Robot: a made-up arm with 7 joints.
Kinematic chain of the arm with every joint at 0, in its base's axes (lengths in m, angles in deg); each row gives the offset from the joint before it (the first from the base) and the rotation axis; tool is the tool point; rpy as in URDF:
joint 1: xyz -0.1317 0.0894 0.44 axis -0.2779 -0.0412 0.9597
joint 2: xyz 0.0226 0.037 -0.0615 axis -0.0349 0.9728 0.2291
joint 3: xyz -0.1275 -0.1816 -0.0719 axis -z
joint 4: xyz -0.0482 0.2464 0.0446 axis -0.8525 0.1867 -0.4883
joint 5: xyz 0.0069 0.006 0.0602 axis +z
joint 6: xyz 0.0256 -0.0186 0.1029 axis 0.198 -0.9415 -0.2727
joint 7: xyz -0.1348 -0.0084 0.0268 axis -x
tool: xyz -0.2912 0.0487 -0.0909 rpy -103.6 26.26 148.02
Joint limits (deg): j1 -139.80..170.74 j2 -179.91..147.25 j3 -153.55..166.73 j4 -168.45..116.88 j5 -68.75..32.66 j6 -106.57..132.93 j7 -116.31..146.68
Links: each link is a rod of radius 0.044 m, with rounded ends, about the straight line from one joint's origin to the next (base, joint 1, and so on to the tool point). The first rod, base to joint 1, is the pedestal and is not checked.
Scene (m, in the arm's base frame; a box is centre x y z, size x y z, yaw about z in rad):
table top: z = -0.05
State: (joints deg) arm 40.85 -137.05 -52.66 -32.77 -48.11 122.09 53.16
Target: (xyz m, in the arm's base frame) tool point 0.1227 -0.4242 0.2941
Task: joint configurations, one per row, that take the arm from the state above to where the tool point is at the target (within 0.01 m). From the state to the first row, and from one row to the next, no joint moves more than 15 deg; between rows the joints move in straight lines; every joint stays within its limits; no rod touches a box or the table.
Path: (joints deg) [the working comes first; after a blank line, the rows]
Joints at the target: -49.30 -163.31 -98.44 -10.04 -46.26 85.86 68.25
Straight joint move there: clear.

1: 27.97 -140.80 -59.20 -29.52 -47.85 116.91 55.32
2: 15.09 -144.55 -65.74 -26.28 -47.58 111.74 57.47
3: 2.22 -148.30 -72.28 -23.03 -47.32 106.56 59.63
4: -10.66 -152.05 -78.82 -19.78 -47.05 101.39 61.78
5: -23.54 -155.81 -85.36 -16.53 -46.79 96.21 63.94
6: -36.42 -159.56 -91.90 -13.29 -46.52 91.04 66.09
7: -49.30 -163.31 -98.44 -10.04 -46.26 85.86 68.25

